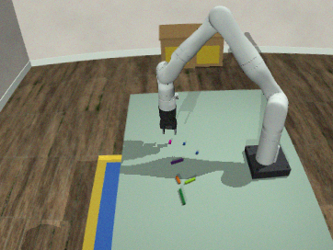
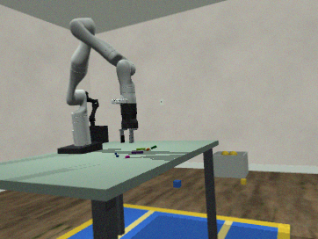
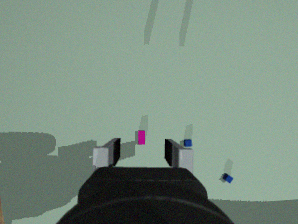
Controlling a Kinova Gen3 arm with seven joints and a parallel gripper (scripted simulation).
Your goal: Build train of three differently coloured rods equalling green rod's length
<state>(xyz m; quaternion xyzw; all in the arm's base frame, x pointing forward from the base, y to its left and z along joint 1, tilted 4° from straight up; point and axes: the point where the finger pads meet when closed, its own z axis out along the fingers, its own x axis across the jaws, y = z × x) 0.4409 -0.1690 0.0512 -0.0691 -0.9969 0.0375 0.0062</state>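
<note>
My hand is 80 mm above the magenta rod and 10 mm to the left of it. Also, from my hand: orange rod: 240 mm to the left, 80 mm below, 30 mm behind; lime rod: 250 mm to the left, 80 mm below, 80 mm behind; purple rod: 130 mm to the left, 80 mm below, 30 mm behind.
</note>
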